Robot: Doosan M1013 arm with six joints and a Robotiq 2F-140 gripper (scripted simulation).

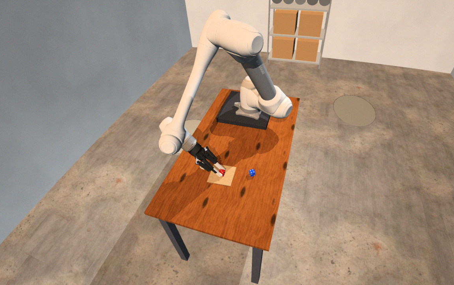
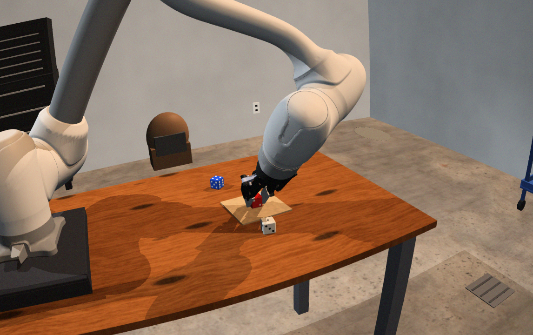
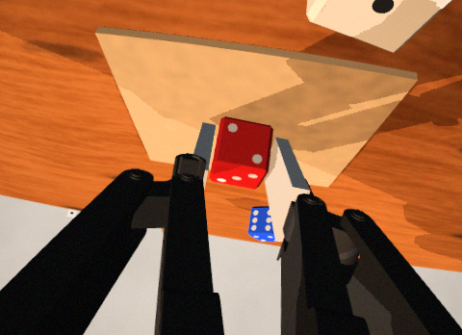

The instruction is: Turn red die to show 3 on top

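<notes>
Right now the red die is 2 cm to the left of my hand and 2 cm below it. Round my hand: tan mat: 2 cm to the left, 4 cm below; white die: 1 cm behind, 11 cm to the right, 2 cm below; blue die: 7 cm behind, 18 cm to the left, 2 cm below.
</notes>
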